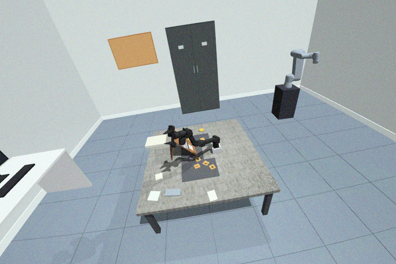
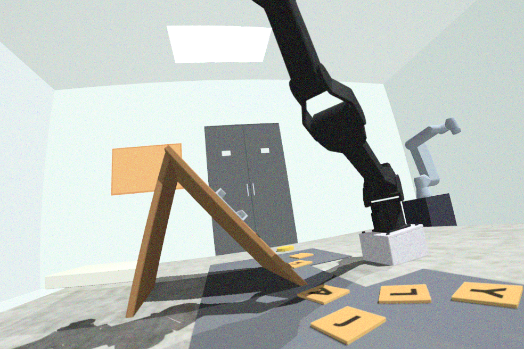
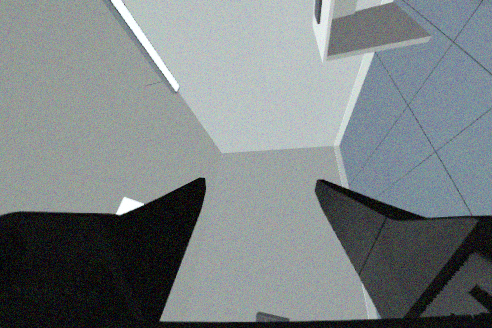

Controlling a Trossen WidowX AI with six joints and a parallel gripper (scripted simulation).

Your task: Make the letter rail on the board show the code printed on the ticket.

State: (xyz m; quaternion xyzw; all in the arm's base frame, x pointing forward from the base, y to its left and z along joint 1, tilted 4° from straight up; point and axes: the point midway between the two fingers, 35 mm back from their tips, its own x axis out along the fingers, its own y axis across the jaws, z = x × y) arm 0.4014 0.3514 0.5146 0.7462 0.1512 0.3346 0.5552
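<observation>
Right now my gripper tip is 26 cm past the orange tile marked 5, 53 cm to the left of it and 54 cm above it. The rest, counted from my gripper tip: white ticket 15 cm behind, 43 cm to the right, 47 cm below; then j tile 21 cm behind, 18 cm to the right, 54 cm below; then grey card 4 cm ahead, 12 cm to the left, 54 cm below.
</observation>
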